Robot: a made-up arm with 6 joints.
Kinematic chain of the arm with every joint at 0, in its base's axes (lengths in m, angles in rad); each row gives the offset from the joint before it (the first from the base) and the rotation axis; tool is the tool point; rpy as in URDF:
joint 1: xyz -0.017 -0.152 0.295 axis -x
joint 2: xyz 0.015 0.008 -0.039 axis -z
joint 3: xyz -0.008 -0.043 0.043 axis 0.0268 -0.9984 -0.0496
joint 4: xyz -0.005 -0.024 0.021 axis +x
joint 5: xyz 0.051 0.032 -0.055 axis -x
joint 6: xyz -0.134 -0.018 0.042 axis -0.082 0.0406 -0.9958
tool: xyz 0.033 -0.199 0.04 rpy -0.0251 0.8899 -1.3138
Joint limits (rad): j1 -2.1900..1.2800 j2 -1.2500..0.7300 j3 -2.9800..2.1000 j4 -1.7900..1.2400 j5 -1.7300..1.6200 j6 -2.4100..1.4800
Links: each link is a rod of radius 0.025 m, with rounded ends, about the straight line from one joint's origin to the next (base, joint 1, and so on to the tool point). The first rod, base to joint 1, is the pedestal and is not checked.
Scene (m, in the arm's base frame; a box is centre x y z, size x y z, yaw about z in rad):
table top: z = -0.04
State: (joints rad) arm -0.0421 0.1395 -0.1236 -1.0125 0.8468 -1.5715
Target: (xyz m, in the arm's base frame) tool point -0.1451 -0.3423 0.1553
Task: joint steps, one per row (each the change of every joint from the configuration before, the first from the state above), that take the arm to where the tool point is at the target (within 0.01 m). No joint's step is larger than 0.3 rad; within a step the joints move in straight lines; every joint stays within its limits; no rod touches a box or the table.
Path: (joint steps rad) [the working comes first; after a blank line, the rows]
Joints at the target: -0.1275 0.5168 -0.3364 -1.6011 1.4103 -2.4100
Straight joint move there: clear.

1: -0.0285 0.1258 -0.0709 -0.1962 0.1878 -0.2795
2: -0.0284 0.1257 -0.0709 -0.1962 0.1879 -0.2795
3: -0.0285 0.1258 -0.0710 -0.1962 0.1878 -0.2795

